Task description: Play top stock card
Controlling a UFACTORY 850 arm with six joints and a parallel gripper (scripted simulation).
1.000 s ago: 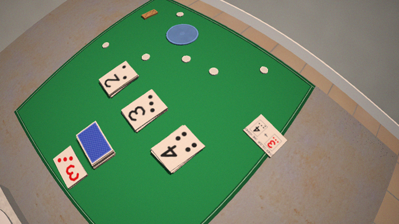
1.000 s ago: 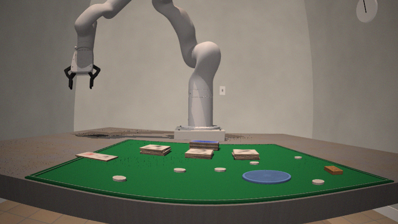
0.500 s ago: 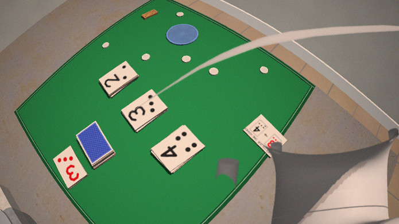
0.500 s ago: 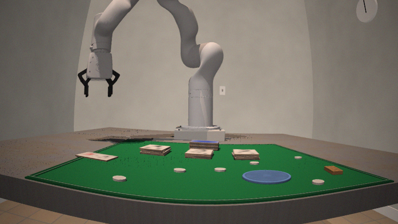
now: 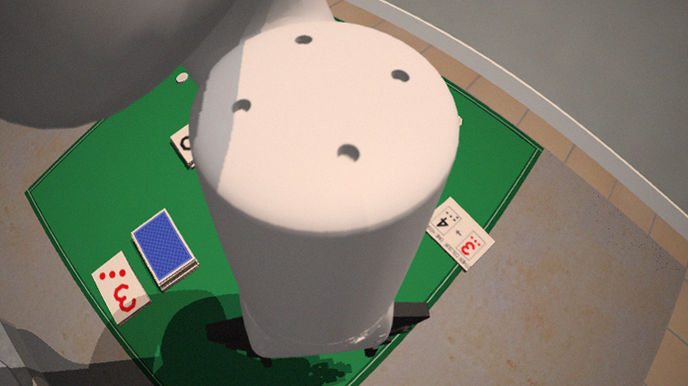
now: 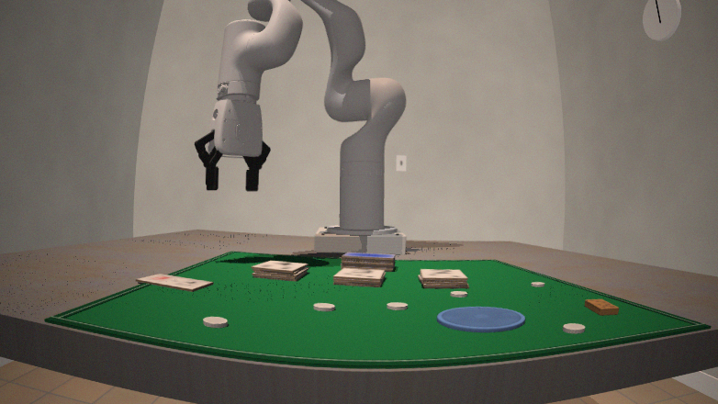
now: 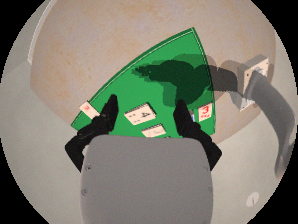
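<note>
Now: the card 25 cm to the left of my hand and 12 cm below it. Round my hand: green card cloth (24 cm to the left, 17 cm ahead, 15 cm below).
</note>
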